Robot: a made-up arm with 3 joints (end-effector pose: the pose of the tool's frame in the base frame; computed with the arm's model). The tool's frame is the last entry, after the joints. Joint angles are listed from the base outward.
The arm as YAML. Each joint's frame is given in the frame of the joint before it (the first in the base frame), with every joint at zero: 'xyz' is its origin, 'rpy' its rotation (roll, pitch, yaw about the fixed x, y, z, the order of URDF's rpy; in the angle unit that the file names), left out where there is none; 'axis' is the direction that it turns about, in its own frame. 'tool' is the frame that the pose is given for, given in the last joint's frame.
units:
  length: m
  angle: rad
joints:
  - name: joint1
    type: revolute
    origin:
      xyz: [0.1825, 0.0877, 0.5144]
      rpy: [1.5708, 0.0, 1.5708]
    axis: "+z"
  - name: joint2
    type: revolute
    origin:
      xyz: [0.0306, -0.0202, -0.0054]
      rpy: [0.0, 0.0, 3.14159]
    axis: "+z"
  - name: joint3
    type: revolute
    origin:
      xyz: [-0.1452, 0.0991, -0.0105]
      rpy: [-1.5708, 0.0, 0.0]
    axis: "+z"
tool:
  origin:
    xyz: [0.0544, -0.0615, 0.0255]
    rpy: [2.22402, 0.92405, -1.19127]
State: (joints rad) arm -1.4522 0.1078 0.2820
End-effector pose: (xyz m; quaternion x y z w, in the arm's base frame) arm 0.2105 -0.0331 0.3798 -0.8277 -0.4736 -0.1948 0.2295
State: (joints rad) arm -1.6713 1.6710 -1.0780
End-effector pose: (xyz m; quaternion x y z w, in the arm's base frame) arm 0.2436 0.2381 0.3613 -0.2359 -0.5112 0.0892 0.8217
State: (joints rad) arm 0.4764 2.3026 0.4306
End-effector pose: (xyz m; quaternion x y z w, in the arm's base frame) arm 0.1998 0.1028 0.6518 0.5549 0.4515 -0.2974 0.6323
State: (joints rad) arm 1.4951 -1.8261 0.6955
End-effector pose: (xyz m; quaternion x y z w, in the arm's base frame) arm 0.1790 0.1302 0.4047 -0.6346 -0.2341 -0.5494 0.4905
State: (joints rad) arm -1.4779 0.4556 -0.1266
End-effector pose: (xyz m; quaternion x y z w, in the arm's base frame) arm 0.2345 0.0157 0.3326 -0.7643 -0.4475 -0.0896 0.4557
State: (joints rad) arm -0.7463 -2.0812 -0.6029
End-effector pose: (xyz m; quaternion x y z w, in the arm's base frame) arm 0.2481 -0.0707 0.5555 0.8641 0.1744 -0.4192 0.2169
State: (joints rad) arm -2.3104 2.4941 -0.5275
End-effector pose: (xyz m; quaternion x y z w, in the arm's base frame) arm 0.2471 0.2019 0.4065 -0.2895 -0.4135 -0.1762 0.8451
